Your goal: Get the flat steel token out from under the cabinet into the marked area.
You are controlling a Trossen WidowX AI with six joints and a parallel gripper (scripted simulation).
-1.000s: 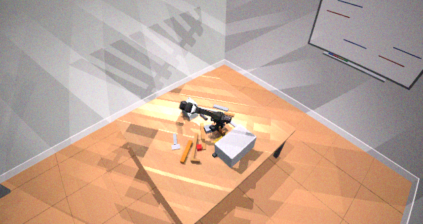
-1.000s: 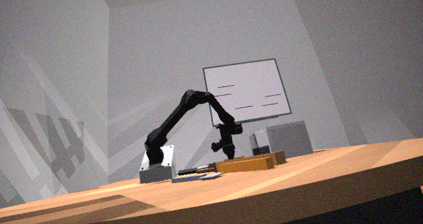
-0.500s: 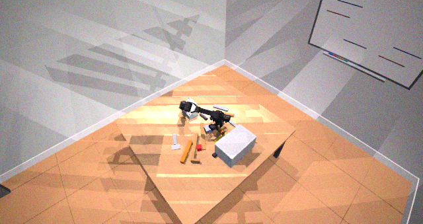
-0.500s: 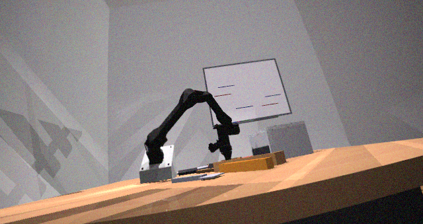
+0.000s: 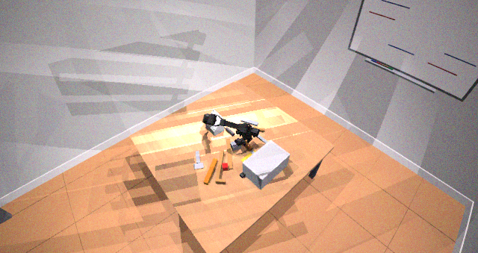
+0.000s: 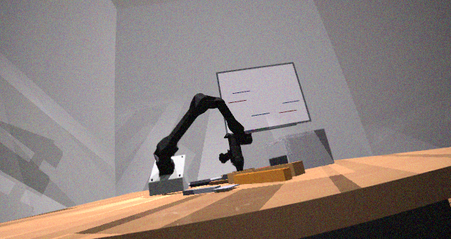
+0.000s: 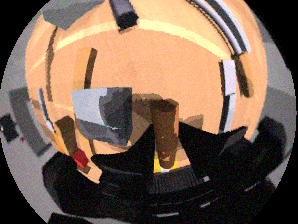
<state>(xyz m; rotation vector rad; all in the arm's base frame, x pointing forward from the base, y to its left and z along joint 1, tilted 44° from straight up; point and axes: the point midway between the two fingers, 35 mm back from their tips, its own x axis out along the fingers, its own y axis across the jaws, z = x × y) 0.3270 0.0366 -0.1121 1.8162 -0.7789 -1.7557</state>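
Right now the grey block is 8 cm to the right of my gripper tip, 4 cm behind it and 1 cm above it. Round my gripper tip: thin wooden stick 16 cm to the right, 1 cm behind; then red block 27 cm to the right, 8 cm ahead, 1 cm above; then grey bar 20 cm to the left, 19 cm behind.
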